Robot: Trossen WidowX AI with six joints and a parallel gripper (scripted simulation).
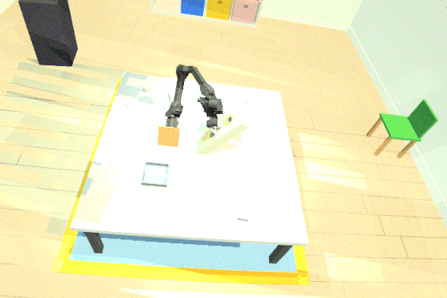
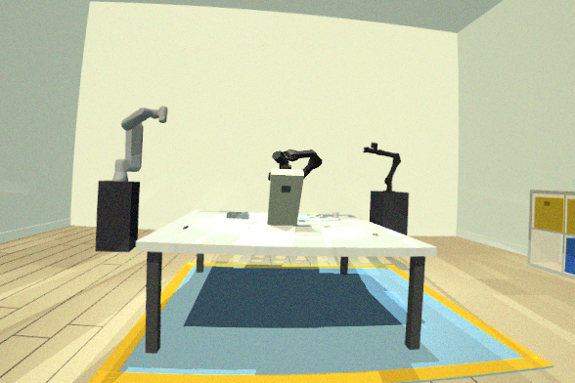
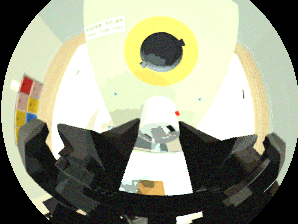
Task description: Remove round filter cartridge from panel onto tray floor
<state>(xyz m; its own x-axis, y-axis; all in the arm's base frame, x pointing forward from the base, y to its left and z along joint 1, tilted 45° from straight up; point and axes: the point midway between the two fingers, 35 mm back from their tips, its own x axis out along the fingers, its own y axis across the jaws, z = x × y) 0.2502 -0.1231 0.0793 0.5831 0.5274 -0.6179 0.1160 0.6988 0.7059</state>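
The shallow square tray lies 370 mm behind my gripper tip, 240 mm to the right of it and 210 mm below it. Also, from my gripper tip: filter cartridge right at my gripper tip; then service panel 40 mm ahead, 50 mm below.
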